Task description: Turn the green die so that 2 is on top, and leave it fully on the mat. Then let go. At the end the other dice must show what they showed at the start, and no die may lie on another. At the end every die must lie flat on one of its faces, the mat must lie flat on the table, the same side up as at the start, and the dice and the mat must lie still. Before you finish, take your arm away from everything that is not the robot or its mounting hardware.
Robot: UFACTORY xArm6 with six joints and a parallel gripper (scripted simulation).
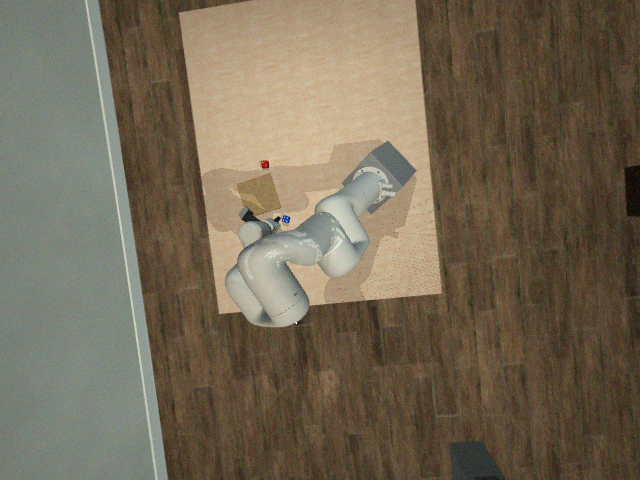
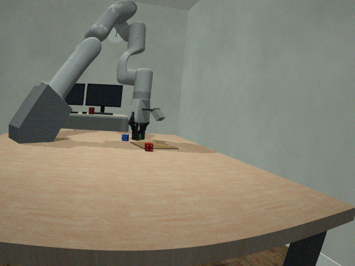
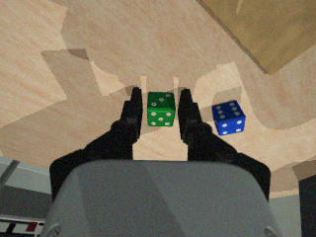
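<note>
Right now my hand is 10 mm above the green die. The rest, counted from my hand: tan mat (80 mm ahead, 130 mm to the right, 20 mm below); then blue die (50 mm behind, 50 mm to the right, 10 mm below); then red die (70 mm ahead, 250 mm to the right, 10 mm below).
</note>
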